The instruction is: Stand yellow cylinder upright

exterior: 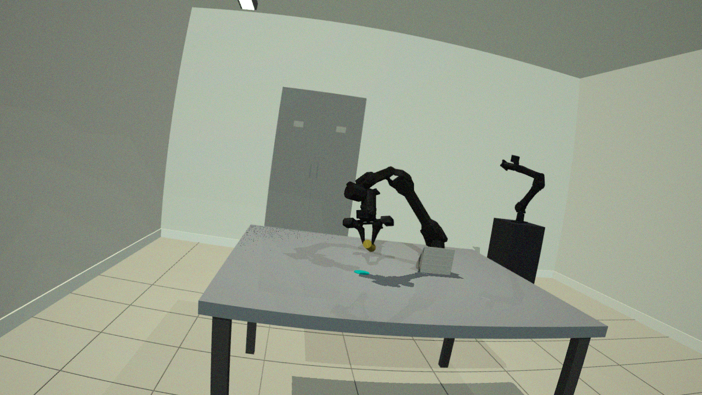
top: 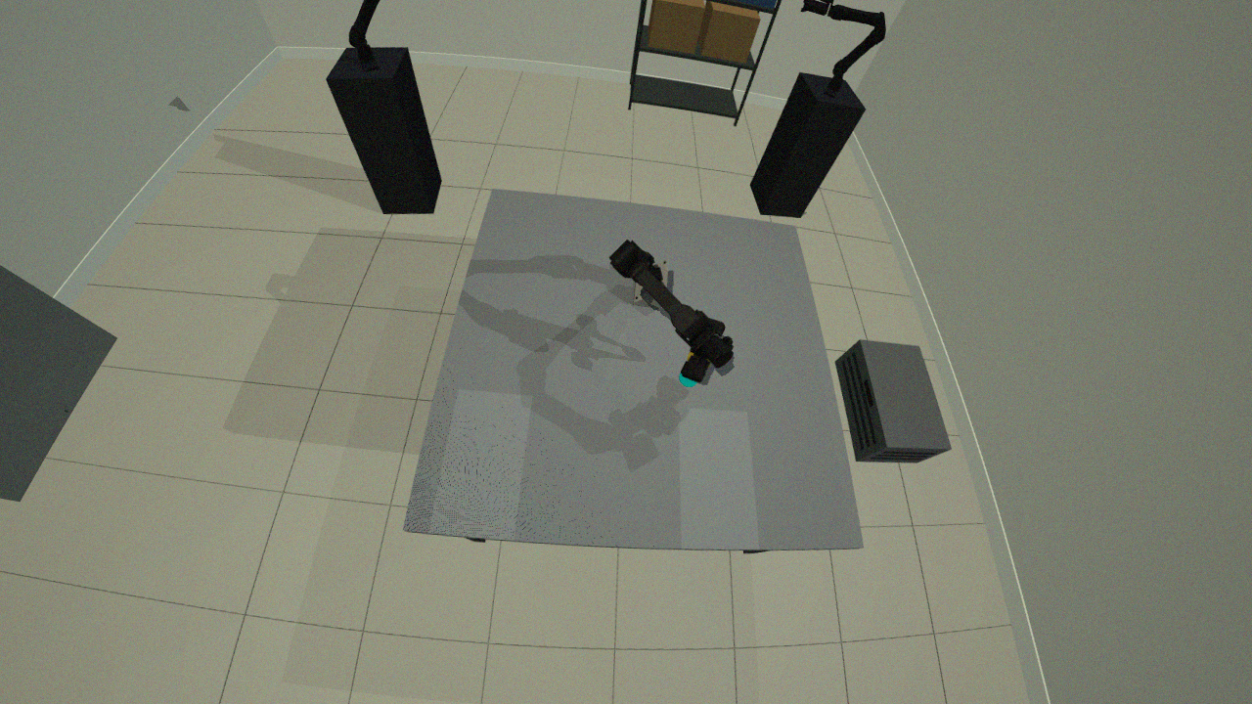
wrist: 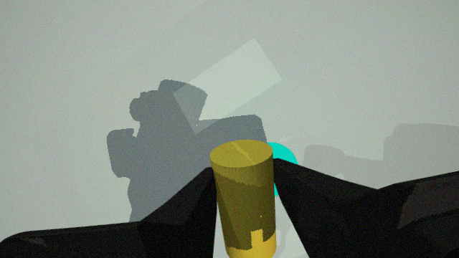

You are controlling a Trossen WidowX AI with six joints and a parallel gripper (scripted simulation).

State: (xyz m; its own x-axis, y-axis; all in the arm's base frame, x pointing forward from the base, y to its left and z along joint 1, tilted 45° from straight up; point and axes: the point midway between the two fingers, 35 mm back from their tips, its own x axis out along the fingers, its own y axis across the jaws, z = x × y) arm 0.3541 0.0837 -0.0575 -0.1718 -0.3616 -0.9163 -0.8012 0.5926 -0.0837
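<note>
My gripper tip is 120 mm above the cyan circle and 30 mm to the left of it. Round my gripper tip: yellow tall cylinder 20 mm to the right, 10 mm below, 10 mm behind.
</note>
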